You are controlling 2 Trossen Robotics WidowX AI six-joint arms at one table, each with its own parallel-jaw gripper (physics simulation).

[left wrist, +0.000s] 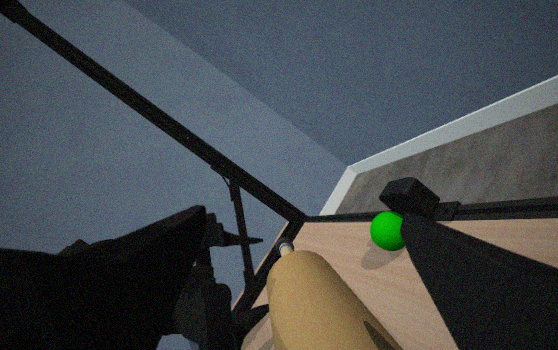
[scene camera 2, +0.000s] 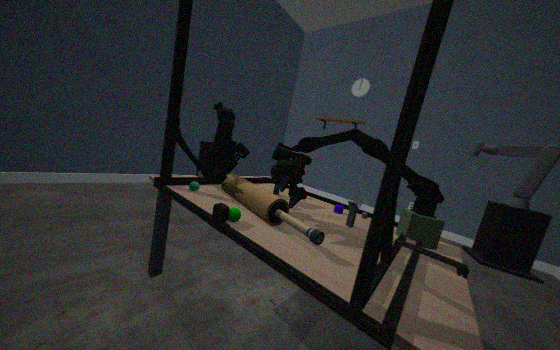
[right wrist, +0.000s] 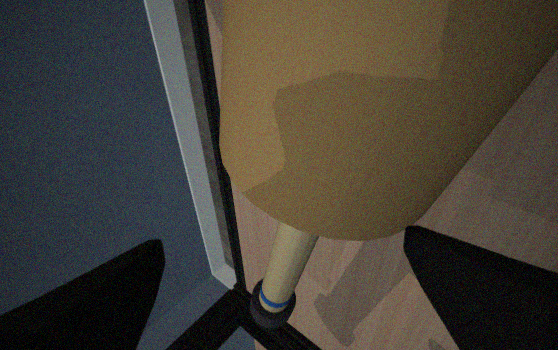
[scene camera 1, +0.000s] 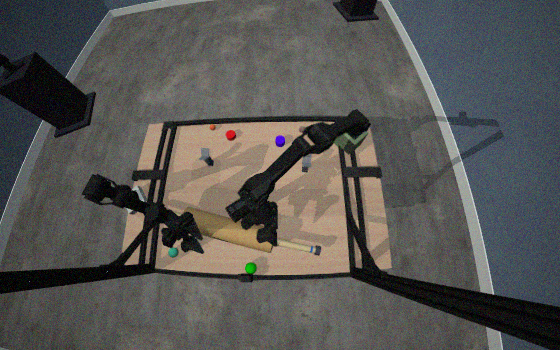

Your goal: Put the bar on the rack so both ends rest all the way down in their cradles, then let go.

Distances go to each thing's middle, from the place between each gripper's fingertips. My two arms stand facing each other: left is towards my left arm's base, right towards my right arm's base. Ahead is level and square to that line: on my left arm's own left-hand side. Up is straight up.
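Labels:
There's a green ball (left wrist: 385, 228), and it's 12 cm behind my left hand, 12 cm to the right of it and 14 cm below it.
From my right hand, that same green ball is 13 cm to the left of the hand, 9 cm behind it and 7 cm below it.

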